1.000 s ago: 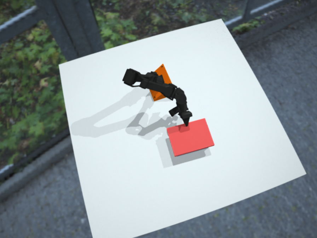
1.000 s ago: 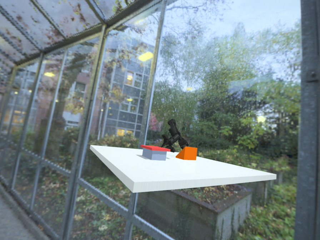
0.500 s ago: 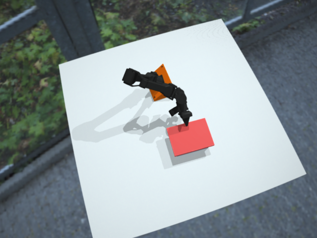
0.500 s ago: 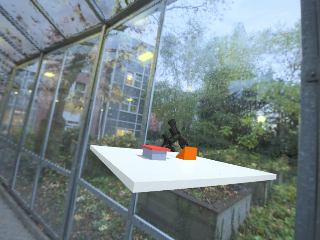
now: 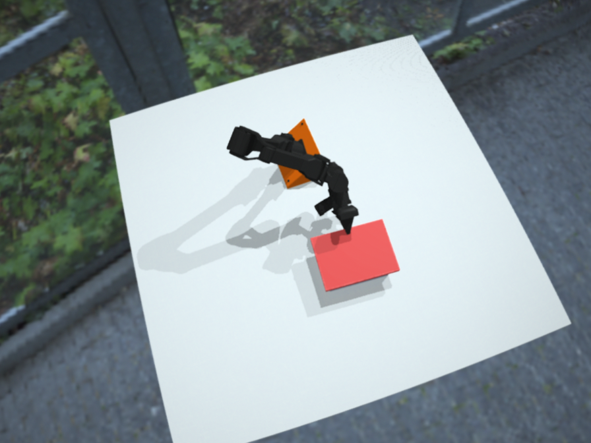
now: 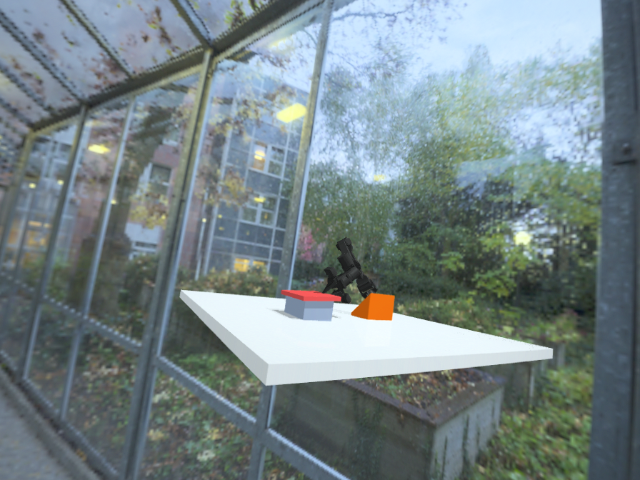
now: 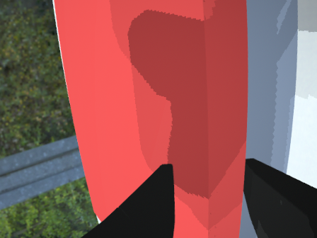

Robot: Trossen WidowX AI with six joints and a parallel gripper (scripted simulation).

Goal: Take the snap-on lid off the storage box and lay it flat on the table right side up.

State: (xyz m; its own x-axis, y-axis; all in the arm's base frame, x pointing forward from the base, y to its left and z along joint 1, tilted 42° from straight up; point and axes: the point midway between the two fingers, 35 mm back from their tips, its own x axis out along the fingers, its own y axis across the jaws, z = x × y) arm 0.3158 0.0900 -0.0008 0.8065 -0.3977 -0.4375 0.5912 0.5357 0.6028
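Right now my gripper tip is 8 cm short of the red lid. From my gripper tip the other things lie so: grey storage box: 8 cm ahead, 5 cm below.
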